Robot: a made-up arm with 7 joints.
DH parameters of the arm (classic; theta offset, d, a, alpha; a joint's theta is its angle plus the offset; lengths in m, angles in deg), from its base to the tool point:
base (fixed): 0 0 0 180
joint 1: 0 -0.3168 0 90
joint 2: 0 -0.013 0 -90
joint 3: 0 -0.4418 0 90
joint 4: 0 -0.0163 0 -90
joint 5: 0 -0.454 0 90
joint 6: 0 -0.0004 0 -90
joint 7: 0 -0.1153 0 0
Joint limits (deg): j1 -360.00..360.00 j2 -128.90..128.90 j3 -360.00..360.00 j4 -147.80..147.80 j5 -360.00..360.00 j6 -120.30..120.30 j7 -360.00..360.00
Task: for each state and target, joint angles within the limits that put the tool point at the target. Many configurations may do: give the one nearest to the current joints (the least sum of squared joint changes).
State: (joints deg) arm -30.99 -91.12 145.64 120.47 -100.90 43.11 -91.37
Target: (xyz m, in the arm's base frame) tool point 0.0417 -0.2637 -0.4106
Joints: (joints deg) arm -39.50 -127.17 161.03 80.66 -105.79 32.51 -91.37
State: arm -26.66 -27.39 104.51 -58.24 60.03 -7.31 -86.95
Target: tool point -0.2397 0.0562 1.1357
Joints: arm -44.92 -41.78 151.28 -60.86 61.84 -21.53 -86.95
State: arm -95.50 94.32 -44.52 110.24 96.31 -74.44 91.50
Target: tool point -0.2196 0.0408 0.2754
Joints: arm -87.20 91.23 -57.01 147.80 107.36 -84.89 91.50
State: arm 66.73 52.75 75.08 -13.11 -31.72 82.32 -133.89
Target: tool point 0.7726 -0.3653 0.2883
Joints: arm 41.03 89.38 84.71 -43.24 -41.78 96.15 -133.89
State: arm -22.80 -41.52 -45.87 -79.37 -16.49 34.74 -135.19
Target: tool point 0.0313 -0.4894 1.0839
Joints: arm -41.08 -8.05 -63.22 -55.98 -13.17 33.84 -135.19
